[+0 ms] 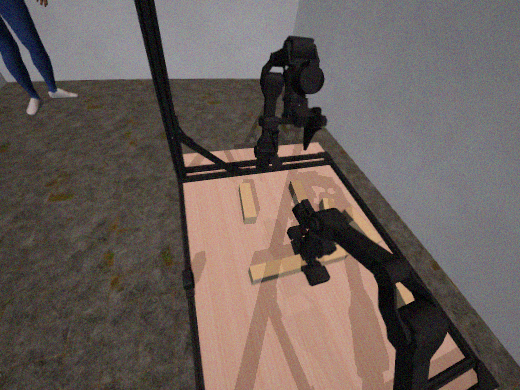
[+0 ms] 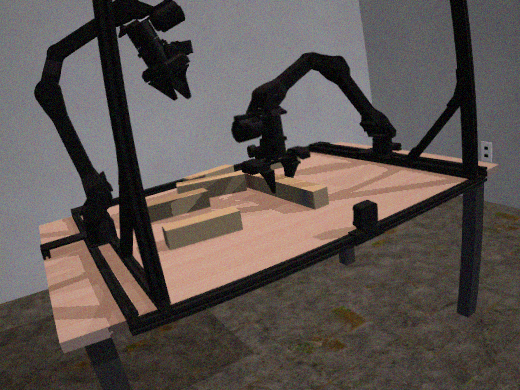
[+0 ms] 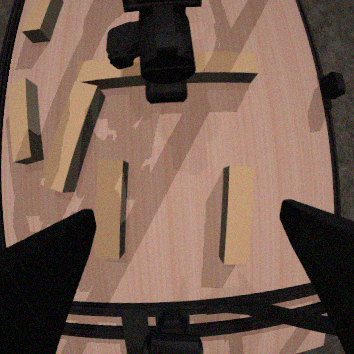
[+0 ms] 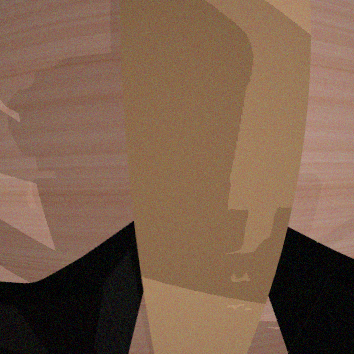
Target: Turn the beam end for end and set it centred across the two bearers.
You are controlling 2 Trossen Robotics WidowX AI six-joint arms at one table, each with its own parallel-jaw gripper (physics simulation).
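Places are measured from the left arm's base along level axes (x down, y left, z ahead), in metres.
Pixels of known places: left gripper, fingertip midpoint: (image 1: 290,151) (image 2: 182,98) (image 3: 188,214); right gripper, fingertip midpoint: (image 1: 299,264) (image 2: 281,190) (image 4: 201,222); left arm's base, origin of the base link: (image 1: 261,164) (image 2: 102,240) (image 3: 172,322); right arm's base, origin of the base link: (image 2: 383,154).
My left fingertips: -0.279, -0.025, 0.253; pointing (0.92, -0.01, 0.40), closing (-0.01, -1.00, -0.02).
Observation:
For each thing: its top centre in the pictures, then the offset to it from my left fingertips, as dx, dy, dz. Level surfaces: height alone.
- long pale wooden beam, middle of its top: (image 4: 211,284) (image 3: 166,61) (image 2: 280,178) (image 1: 302,260) +0.253, +0.007, +0.237
- slanted block, middle of its top: (image 3: 66,133) (image 2: 209,178) (image 1: 332,218) +0.249, +0.189, +0.114
- third block, middle of its top: (image 3: 38,8) (image 2: 279,152) (image 1: 408,295) +0.252, +0.292, +0.429
- table, its level: dx +0.299
The long pale wooden beam (image 1: 275,269) (image 2: 302,191) (image 3: 225,62) (image 4: 200,125) is level, low over the table; any gap below it is hard to tell. My right gripper (image 1: 314,250) (image 2: 281,182) (image 4: 201,222) is shut on the beam partway along, fingers on its two long sides. Two shorter parallel blocks, the bearers, stand apart towards the left arm: one bearer (image 1: 247,202) (image 2: 202,230) (image 3: 237,215) and the other bearer (image 1: 297,190) (image 2: 182,204) (image 3: 110,210). The beam lies crosswise beyond their ends, off both. My left gripper (image 1: 307,141) (image 2: 181,94) (image 3: 188,214) is open and empty, high above the table.
A slanted block (image 3: 70,140) lies near one beam end. Another block (image 3: 22,120) and a third block (image 3: 44,17) (image 1: 404,295) lie along the same table side. A black frame borders the table (image 1: 225,320) (image 2: 225,270), with upright posts; a small black box (image 2: 365,216) sits on it.

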